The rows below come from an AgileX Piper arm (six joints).
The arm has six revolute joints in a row. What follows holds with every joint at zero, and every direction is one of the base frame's. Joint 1 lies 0.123 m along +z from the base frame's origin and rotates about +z. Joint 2 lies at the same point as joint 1 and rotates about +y. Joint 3 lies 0.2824 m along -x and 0.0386 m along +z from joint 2 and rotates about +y. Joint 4 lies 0.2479 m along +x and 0.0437 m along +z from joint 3 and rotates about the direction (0.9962, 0, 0.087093). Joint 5 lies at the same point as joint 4 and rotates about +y. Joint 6 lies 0.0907 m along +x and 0.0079 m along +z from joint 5 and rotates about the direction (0.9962, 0, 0.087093). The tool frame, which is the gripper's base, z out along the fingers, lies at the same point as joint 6; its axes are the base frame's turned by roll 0, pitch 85.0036 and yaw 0 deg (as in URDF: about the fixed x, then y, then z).
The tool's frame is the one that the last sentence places.
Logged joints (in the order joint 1, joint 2, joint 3, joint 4, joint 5, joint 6), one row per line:
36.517 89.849 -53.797 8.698 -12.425 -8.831
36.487 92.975 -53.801 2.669 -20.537 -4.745
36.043 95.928 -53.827 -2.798 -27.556 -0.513
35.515 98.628 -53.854 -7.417 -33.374 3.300
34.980 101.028 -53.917 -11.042 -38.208 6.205
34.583 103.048 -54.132 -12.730 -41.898 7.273
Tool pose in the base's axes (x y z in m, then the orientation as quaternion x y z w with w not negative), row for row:
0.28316 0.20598 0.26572 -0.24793 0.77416 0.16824 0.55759
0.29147 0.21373 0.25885 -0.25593 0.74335 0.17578 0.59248
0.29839 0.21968 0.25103 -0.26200 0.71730 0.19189 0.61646
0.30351 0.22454 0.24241 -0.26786 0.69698 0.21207 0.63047
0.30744 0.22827 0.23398 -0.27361 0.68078 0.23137 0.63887
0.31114 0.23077 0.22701 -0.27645 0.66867 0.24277 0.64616
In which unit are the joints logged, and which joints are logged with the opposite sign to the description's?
The joints are logged in degrees. Opposite sign: none.
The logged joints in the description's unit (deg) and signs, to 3 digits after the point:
36.517 89.849 -53.797 8.698 -12.425 -8.831
36.487 92.975 -53.801 2.669 -20.537 -4.745
36.043 95.928 -53.827 -2.798 -27.556 -0.513
35.515 98.628 -53.854 -7.417 -33.374 3.300
34.980 101.028 -53.917 -11.042 -38.208 6.205
34.583 103.048 -54.132 -12.730 -41.898 7.273

